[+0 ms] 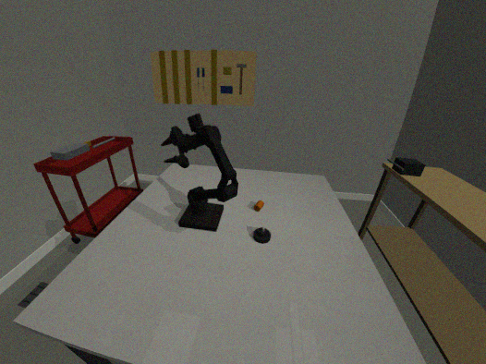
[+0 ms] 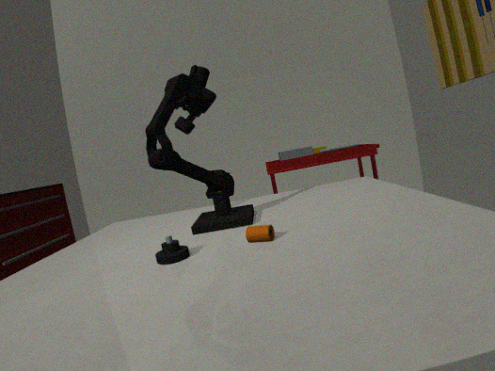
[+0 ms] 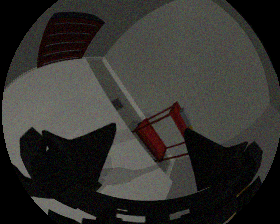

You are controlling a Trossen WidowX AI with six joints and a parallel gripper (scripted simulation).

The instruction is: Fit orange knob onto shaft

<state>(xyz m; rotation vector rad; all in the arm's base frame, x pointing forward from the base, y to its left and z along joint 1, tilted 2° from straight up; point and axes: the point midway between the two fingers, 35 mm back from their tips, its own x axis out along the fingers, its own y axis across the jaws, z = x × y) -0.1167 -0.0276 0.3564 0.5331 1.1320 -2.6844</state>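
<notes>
Right now my gripper tip is 460 mm short of the orange knob, 360 mm above it and 80 mm to the right of it. Round my gripper tip: black round pedestal (450 mm ahead, 350 mm below, 130 mm to the right).
</notes>
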